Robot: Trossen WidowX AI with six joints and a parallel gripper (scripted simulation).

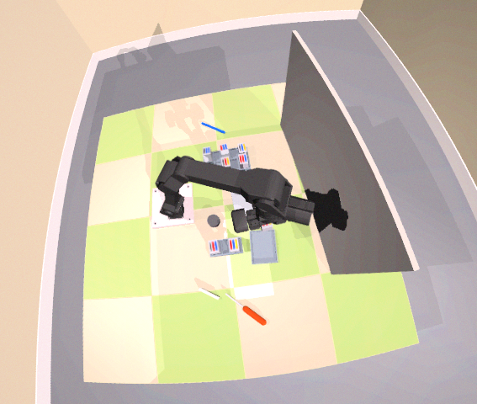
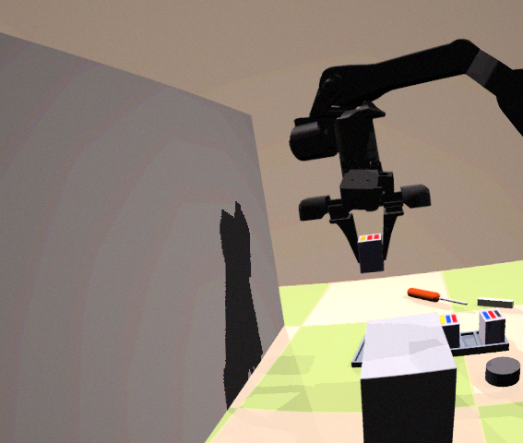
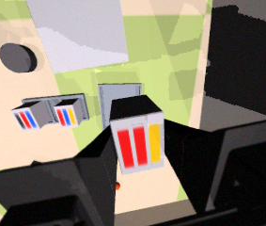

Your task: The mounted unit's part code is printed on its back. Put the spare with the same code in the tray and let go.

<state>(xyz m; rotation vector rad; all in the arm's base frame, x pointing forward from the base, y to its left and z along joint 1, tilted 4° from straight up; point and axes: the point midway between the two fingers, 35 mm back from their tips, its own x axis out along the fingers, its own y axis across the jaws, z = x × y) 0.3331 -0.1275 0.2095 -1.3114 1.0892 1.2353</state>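
Now: the grey tray 10 mm behind my gripper tip, 50 mm to the right of it and 170 mm below it. The rest, counted from my gripper tip: grey box: 60 mm behind, 140 mm to the left, 120 mm below; dark spare: 20 mm above; rack: 150 mm behind, 40 mm to the right, 160 mm below.
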